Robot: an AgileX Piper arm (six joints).
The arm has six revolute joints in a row. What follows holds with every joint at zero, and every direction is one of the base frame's.
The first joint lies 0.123 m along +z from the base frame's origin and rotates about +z.
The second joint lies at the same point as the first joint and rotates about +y.
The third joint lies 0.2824 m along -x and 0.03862 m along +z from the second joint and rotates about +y.
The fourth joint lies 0.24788 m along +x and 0.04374 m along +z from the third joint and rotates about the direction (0.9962, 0, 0.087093).
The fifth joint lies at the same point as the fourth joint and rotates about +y.
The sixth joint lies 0.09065 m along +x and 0.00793 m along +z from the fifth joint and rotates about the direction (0.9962, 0, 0.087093).
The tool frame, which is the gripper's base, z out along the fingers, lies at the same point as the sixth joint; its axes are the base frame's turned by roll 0, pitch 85 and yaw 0 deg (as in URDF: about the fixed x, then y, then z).
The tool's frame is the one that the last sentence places.
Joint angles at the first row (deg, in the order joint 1, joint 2, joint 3, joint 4, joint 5, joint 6):
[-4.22 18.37 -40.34 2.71 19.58 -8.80]
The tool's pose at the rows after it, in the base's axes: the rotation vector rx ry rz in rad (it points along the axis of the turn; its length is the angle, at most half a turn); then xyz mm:
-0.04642, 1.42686, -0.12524, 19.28, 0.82, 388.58
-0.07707, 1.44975, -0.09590, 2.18, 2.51, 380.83
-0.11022, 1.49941, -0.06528, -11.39, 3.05, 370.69
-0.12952, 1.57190, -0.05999, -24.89, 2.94, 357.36
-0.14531, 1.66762, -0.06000, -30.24, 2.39, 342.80
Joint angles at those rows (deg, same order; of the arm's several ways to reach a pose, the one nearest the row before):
[-3.83 11.97 -40.30 3.13 25.10 -8.86]
[-1.95 7.98 -40.31 3.21 30.50 -8.97]
[-0.04 4.72 -40.30 3.20 36.75 -8.97]
[0.52 1.37 -40.22 2.86 44.24 -8.97]
[0.89 -0.43 -39.50 2.32 50.84 -8.91]

